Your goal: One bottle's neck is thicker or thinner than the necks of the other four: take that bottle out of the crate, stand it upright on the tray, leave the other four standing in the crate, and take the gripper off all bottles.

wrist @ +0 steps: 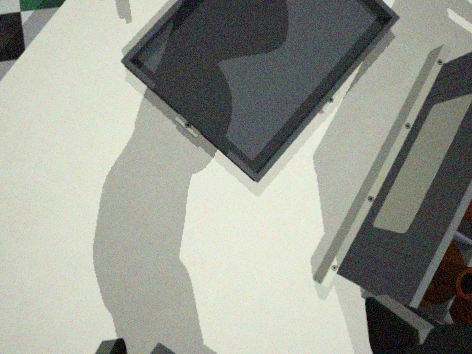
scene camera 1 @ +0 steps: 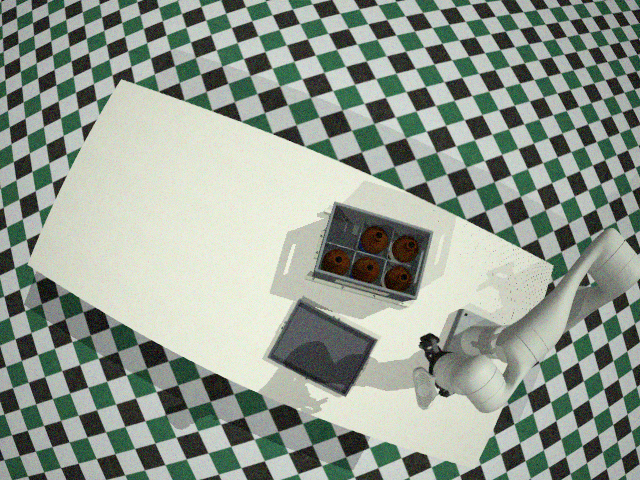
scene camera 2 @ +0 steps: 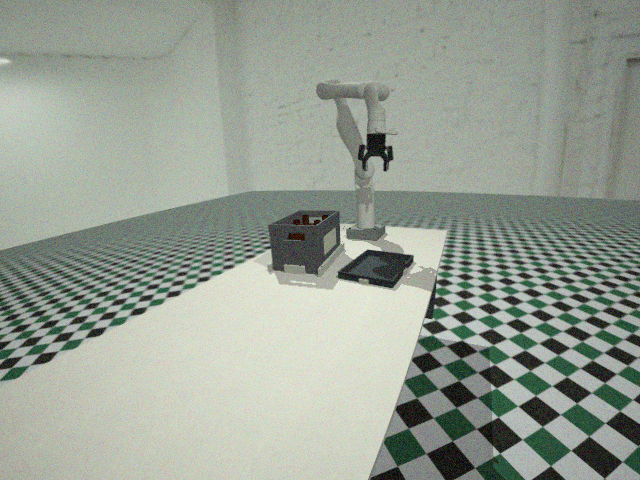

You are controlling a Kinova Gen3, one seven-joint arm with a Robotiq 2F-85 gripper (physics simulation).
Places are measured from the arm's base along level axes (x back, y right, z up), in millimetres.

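Pixels of known places: gripper, fingertip midpoint: (wrist: 250, 344) (scene camera 1: 428, 362) (scene camera 2: 375, 171); arm's base, origin of the base link: (scene camera 1: 474, 340) (scene camera 2: 365, 227).
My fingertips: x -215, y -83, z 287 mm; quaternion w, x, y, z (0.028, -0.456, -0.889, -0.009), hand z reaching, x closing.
For each thing: its top centre in the pictures, then the offset to it from my fingertips. "spot": a spot on its surface instead. Level surfaces: height alone.
- dark grey crate, middle of its top: (scene camera 1: 376, 250) (scene camera 2: 306, 216) dx -162, dy +248, dz -158 mm
- low dark tray, surface spot: (wrist: 310, 50) (scene camera 1: 320, 330) (scene camera 2: 363, 269) spot: dx -240, dy +15, dz -328 mm
- white table, its level: dz -333 mm
The dark grey crate (scene camera 1: 424, 265) (scene camera 2: 294, 253) (wrist: 420, 260) holds five brown bottles, each in its own compartment. In scene camera 1, two bottles (scene camera 1: 374, 239) (scene camera 1: 405, 248) are in the upper row and three (scene camera 1: 336, 261) (scene camera 1: 366, 269) (scene camera 1: 398, 277) in the lower row; the upper left compartment is empty. Which neck differs in thickness I cannot tell. The low dark tray (scene camera 1: 310, 330) (scene camera 2: 361, 266) (wrist: 310, 50) lies beside the crate with no bottle on it. My gripper (scene camera 2: 375, 167) (wrist: 250, 340) is open and empty, high above the table on the robot-base side of the tray, apart from all bottles.
The white table (scene camera 1: 170, 196) (scene camera 2: 232, 361) carries the crate and tray, with a narrow gap between them. The crate walls stand much higher than the tray's rim. The robot's base (scene camera 2: 366, 232) stands at the far end of the table. The arm's shadow falls across the tray.
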